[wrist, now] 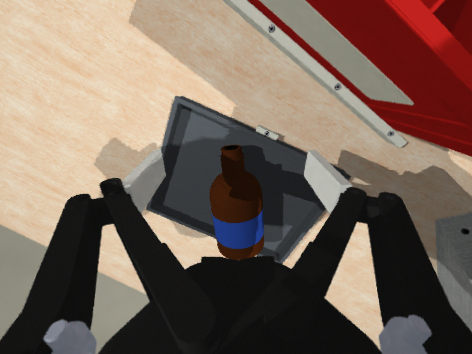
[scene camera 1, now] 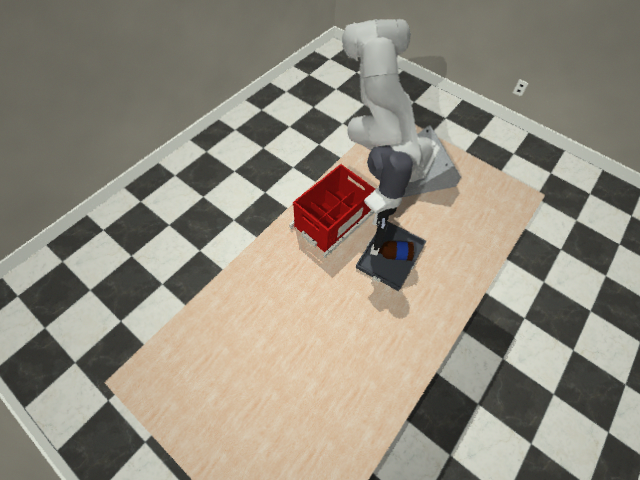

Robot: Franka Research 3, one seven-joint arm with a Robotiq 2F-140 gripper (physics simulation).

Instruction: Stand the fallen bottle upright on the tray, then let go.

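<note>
The brown bottle (scene camera 1: 398, 250) (wrist: 236, 200) with a blue label lies on its side on the dark grey tray (scene camera 1: 386, 272) (wrist: 185, 175). In the wrist view its neck points up the picture and its base is near the bottom edge of the tray, by the gripper's body. My gripper (scene camera 1: 378, 237) (wrist: 235, 163) is open and empty, with its pale fingertips wide apart. It is above the tray at the bottle's neck end; in the wrist view one fingertip shows on each side of the neck and shoulder, apart from the bottle. The exact height is hard to tell.
A red crate (scene camera 1: 310, 225) (wrist: 430, 35) with compartments stands close beside the tray, near the arm. A pale strip with screws (wrist: 320, 71) runs along its lower side. The robot's grey base plate (scene camera 1: 442, 178) (wrist: 455, 255) is on the wooden table (scene camera 1: 289, 330) behind the tray.
</note>
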